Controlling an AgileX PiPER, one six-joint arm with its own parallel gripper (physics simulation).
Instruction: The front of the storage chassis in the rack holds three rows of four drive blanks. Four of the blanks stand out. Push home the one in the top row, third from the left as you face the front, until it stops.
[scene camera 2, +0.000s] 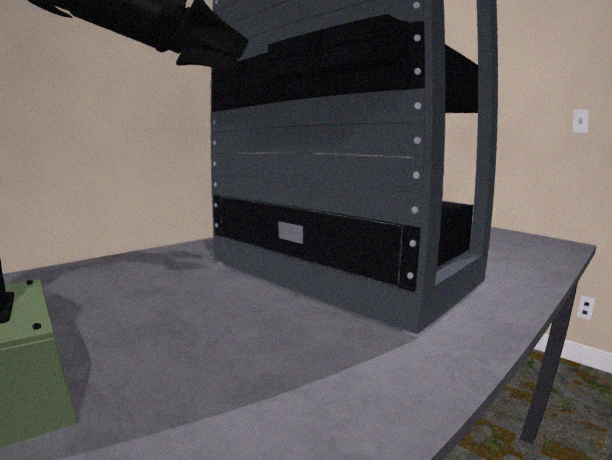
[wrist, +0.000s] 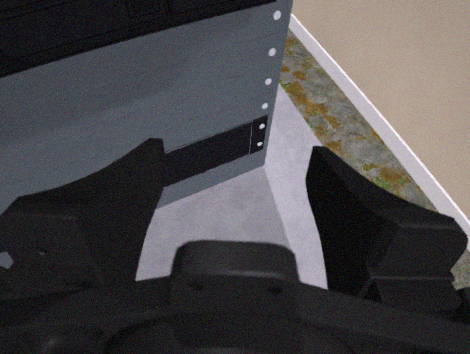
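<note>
The black storage chassis (scene camera 2: 325, 67) (wrist: 75, 35) sits in the upper part of the grey rack (scene camera 2: 434, 160) (wrist: 100, 110). Its front is very dark in scene camera 2, with a raised outline along its top. In the wrist view its lower part crosses the top left, with faint rectangular outlines. The individual drive blanks, including the top row's third from the left, cannot be told apart. My gripper (scene camera 2: 241, 52) (wrist: 237, 160) is open, with nothing between its fingers. In scene camera 2 it overlaps the chassis's left end; its exact distance from the front is unclear.
A lower black unit (scene camera 2: 345, 245) (wrist: 212, 152) sits near the rack's base, with a pale label (scene camera 2: 290, 232). The rack stands on a grey table (scene camera 2: 225, 350) (wrist: 225, 215). A green block (scene camera 2: 30, 385) is at the left. A beige wall (scene camera 2: 110, 150) (wrist: 400, 75) stands behind.
</note>
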